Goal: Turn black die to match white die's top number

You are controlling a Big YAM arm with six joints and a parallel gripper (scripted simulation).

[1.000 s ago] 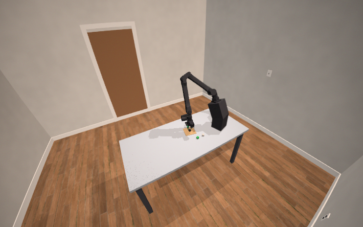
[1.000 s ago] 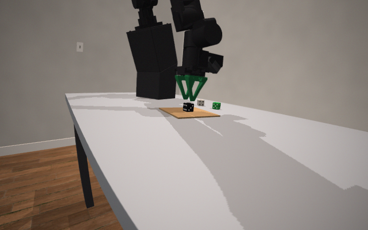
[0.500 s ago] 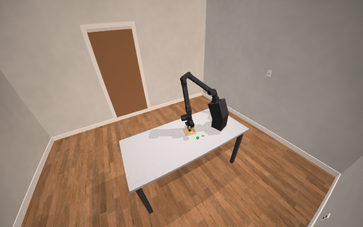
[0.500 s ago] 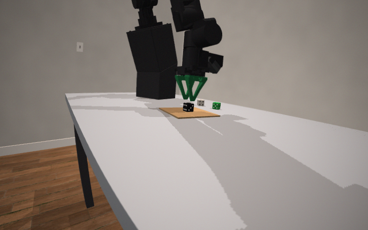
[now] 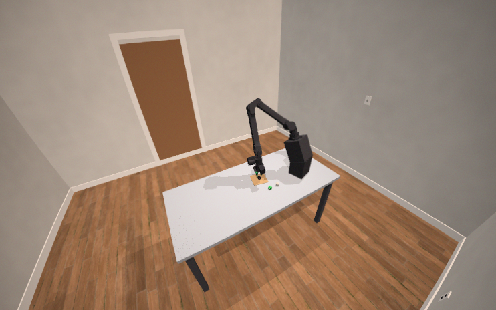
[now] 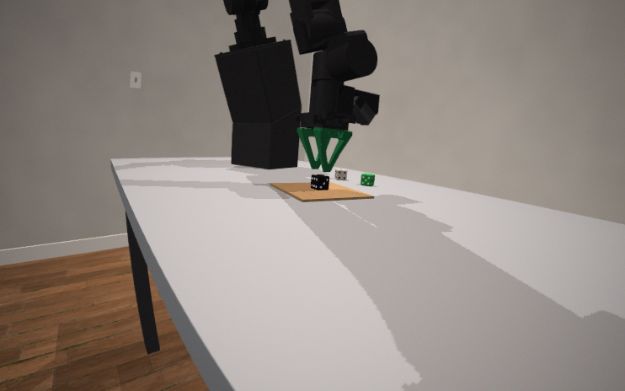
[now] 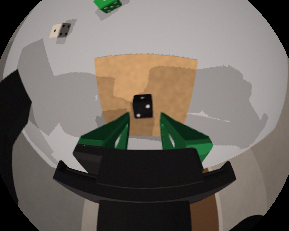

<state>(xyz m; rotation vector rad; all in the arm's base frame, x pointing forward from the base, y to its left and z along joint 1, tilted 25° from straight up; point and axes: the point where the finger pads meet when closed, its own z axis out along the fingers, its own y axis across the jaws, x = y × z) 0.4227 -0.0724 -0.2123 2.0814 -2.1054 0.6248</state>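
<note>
Right now the black die is 30 mm below my hand. Also, from my hand: tan mat: 40 mm below; then green die: 40 mm behind, 160 mm to the left, 30 mm below; then white die: 120 mm behind, 150 mm to the left, 30 mm below.
</note>
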